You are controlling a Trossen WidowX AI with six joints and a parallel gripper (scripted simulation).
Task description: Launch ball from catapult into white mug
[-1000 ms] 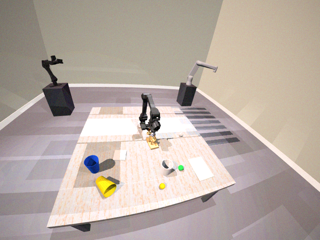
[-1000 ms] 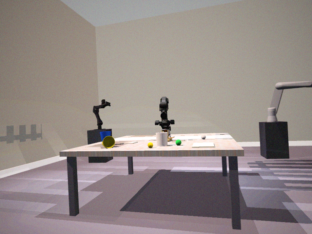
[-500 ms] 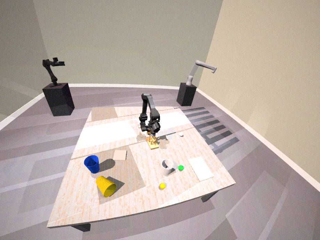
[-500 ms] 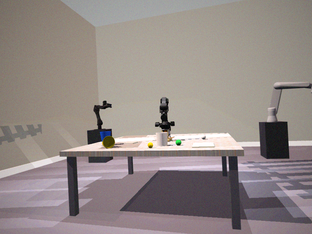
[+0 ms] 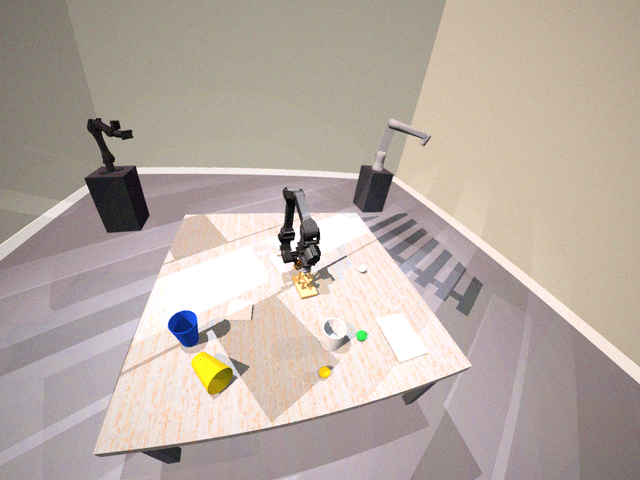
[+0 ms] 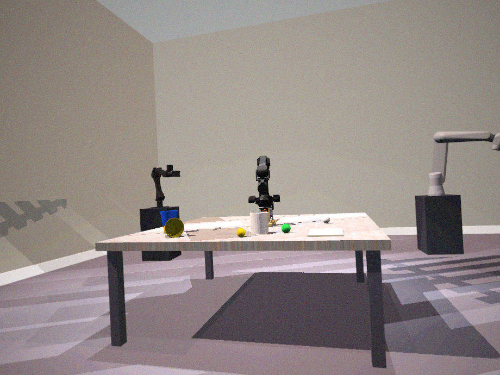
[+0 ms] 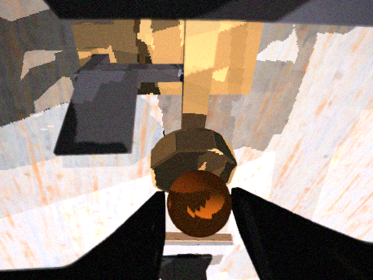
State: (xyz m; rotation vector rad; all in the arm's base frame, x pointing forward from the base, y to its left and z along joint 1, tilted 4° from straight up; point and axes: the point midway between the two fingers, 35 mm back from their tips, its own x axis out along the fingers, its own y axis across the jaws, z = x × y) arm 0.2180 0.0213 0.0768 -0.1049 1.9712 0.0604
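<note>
The orange ball lies right at my gripper tip. Also, from my gripper tip: white ball (36 cm to the left, 5 cm below, 5 cm ahead); then white mug (41 cm ahead, 4 cm below, 3 cm to the left); then wooden catapult (6 cm ahead, 2 cm to the left, 2 cm below).
</note>
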